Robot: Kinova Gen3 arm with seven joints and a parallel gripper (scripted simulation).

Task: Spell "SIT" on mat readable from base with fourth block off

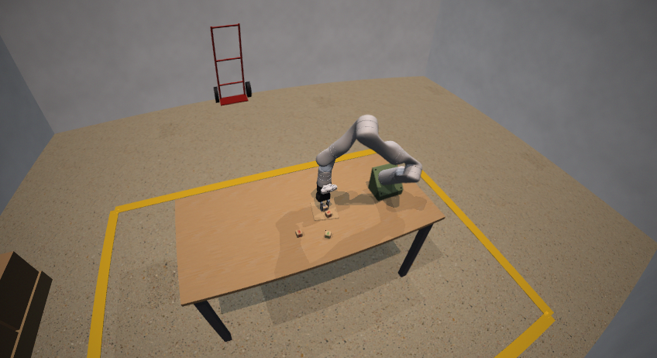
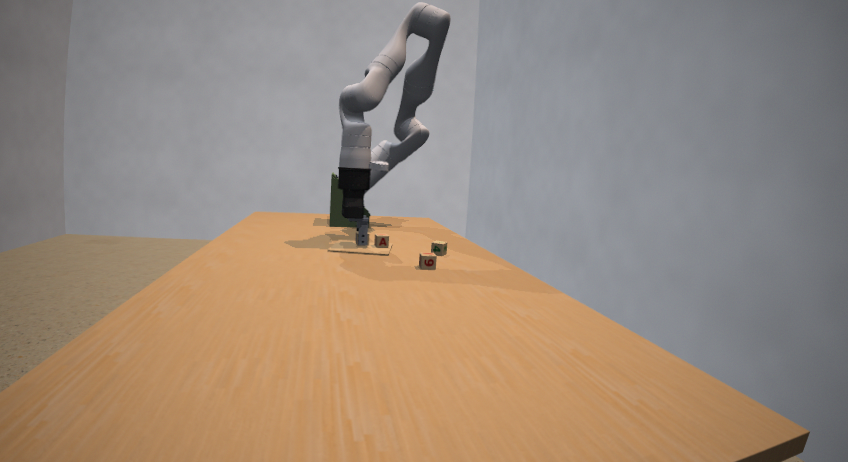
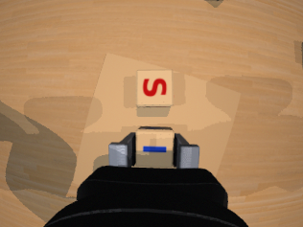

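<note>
The blue-marked block is right at my hand. The rest, counted from my hand: green-marked block (17 cm to the left, 7 cm ahead, 1 cm below); then tan mat (3 cm below); then E block (20 cm ahead, 11 cm to the left, 1 cm below).
</note>
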